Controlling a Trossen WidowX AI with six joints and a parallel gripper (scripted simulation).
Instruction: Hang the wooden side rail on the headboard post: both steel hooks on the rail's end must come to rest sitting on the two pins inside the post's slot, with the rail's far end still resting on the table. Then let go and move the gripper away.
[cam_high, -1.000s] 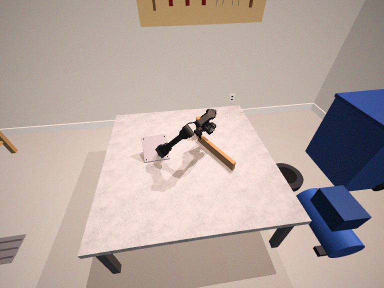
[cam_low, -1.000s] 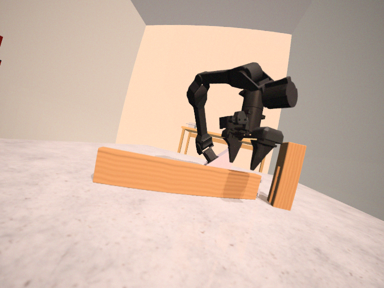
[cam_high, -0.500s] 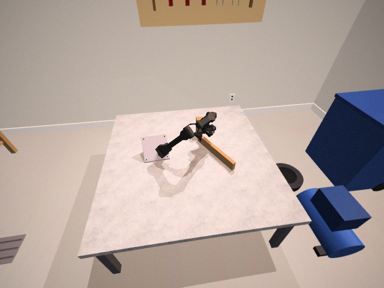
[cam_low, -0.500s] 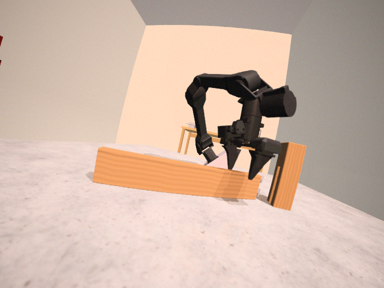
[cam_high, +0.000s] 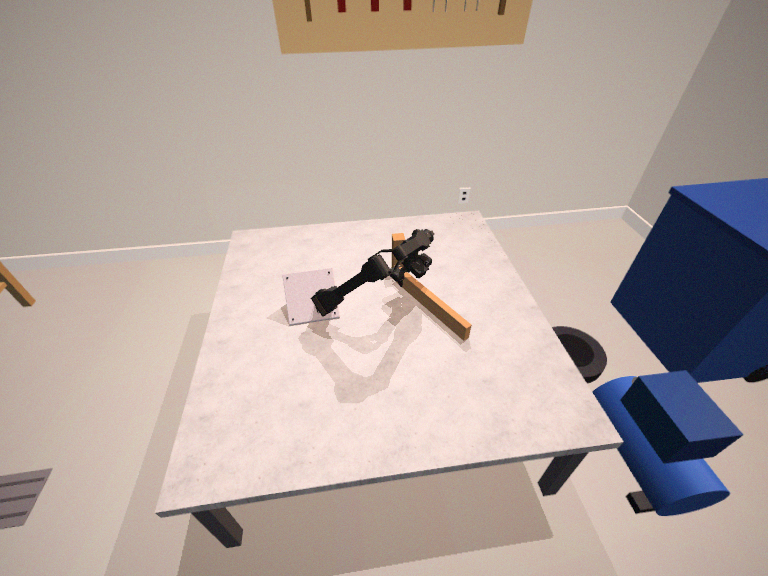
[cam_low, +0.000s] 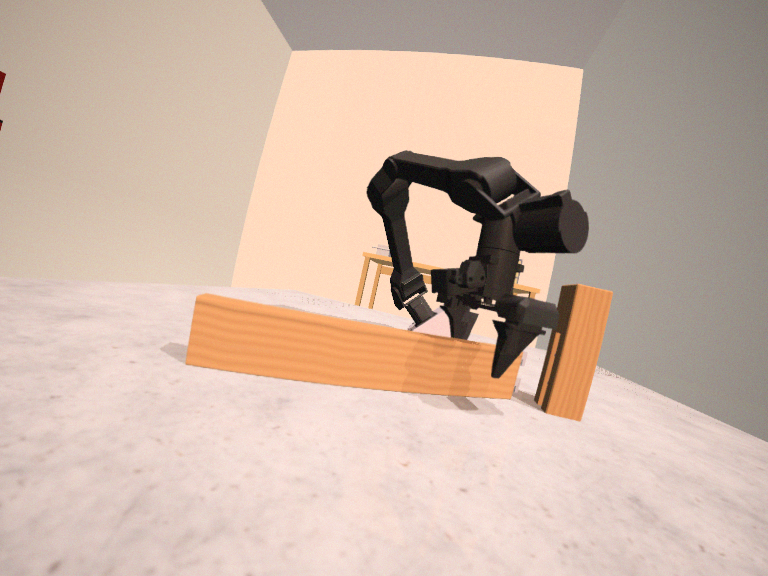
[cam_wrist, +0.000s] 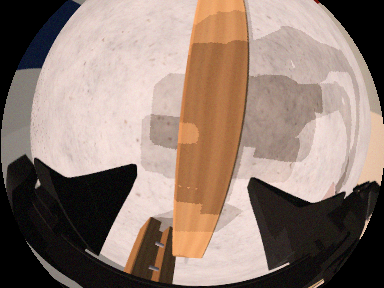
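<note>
The headboard post lies 14 cm to the left of my gripper tip, 5 cm above it and 1 cm behind it.
</note>
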